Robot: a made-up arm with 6 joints.
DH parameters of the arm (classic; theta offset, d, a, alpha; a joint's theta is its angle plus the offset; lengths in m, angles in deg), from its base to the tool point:
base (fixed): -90 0.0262 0.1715 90
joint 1: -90 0.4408 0.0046 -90
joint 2: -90 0.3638 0.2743 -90
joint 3: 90 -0.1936 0.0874 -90
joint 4: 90 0.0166 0.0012 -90
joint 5: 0 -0.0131 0.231 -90
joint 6: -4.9 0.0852 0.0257 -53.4
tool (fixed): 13.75 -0.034 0 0
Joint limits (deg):
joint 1: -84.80..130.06
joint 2: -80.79..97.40
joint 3: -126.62..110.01
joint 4: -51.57..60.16
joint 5: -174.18..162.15
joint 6: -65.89..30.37
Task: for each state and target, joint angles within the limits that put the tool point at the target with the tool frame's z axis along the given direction. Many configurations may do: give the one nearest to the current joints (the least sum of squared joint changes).
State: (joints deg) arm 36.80 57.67 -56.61 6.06 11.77 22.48
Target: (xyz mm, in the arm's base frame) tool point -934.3 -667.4 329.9 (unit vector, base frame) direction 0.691 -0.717 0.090
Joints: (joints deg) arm 78.03 77.46 -64.20 -29.99 20.46 30.37
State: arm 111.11 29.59 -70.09 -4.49 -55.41 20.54
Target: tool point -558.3 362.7 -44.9 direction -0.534 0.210 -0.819
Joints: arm 130.06 -9.71 -23.81 7.75 -34.39 -8.20
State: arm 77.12 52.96 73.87 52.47 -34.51 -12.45
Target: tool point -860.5 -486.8 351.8 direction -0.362 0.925 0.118
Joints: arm 37.27 62.93 49.62 2.46 -48.60 -10.37
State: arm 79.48 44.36 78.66 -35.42 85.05 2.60
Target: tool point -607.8 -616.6 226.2 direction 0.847 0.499 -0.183
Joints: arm 85.77 76.72 27.68 -21.94 107.15 28.89
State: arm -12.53 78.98 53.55 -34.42 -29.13 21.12
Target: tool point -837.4 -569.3 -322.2 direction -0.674 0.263 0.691
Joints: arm -19.04 93.88 69.67 2.83 -47.44 -11.95
